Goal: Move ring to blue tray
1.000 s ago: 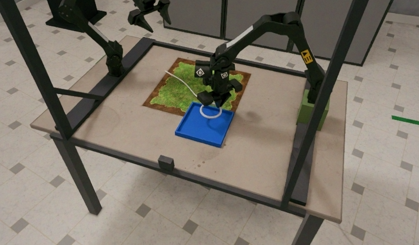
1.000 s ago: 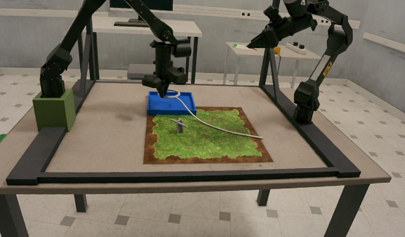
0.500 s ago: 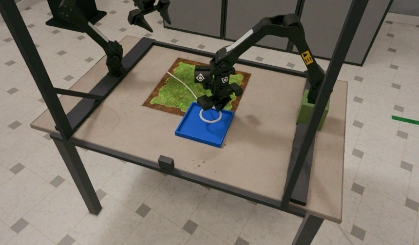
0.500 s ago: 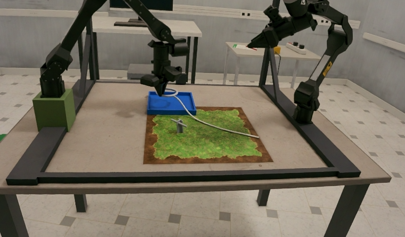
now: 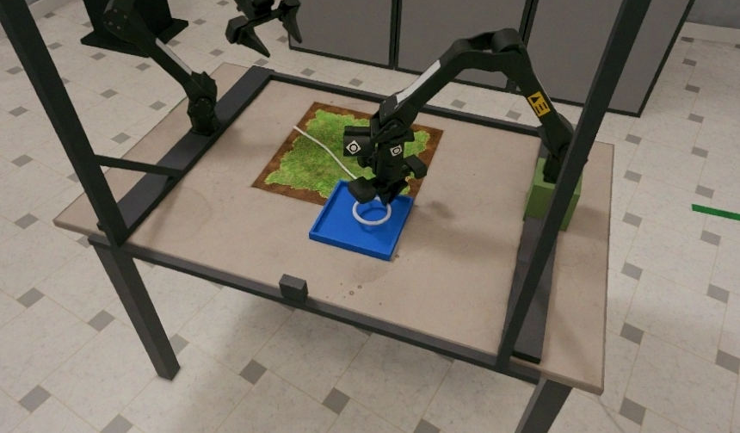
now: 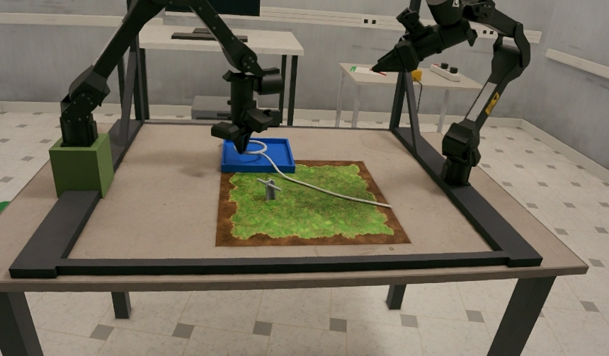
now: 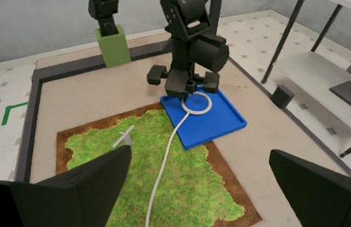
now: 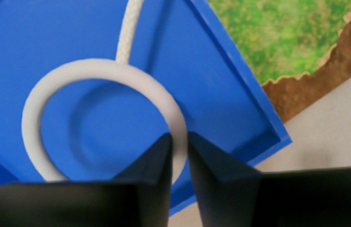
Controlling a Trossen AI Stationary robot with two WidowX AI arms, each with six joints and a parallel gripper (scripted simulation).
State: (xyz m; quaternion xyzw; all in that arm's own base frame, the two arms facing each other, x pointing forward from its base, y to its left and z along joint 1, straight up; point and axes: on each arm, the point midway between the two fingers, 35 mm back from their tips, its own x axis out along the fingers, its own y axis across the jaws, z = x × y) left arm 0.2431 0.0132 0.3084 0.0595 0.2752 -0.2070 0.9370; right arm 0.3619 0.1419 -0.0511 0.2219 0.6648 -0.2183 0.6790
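My right hand is 3 cm to the right of the pale grey ring, 3 cm past it and 3 cm above it. The rest, counted from my right hand: green grass mat (18 cm ahead, 14 cm to the left, 8 cm below); then short grey stake (19 cm ahead, 6 cm to the left, 4 cm below); then blue tray (6 cm below, 4 cm to the left, 4 cm behind).
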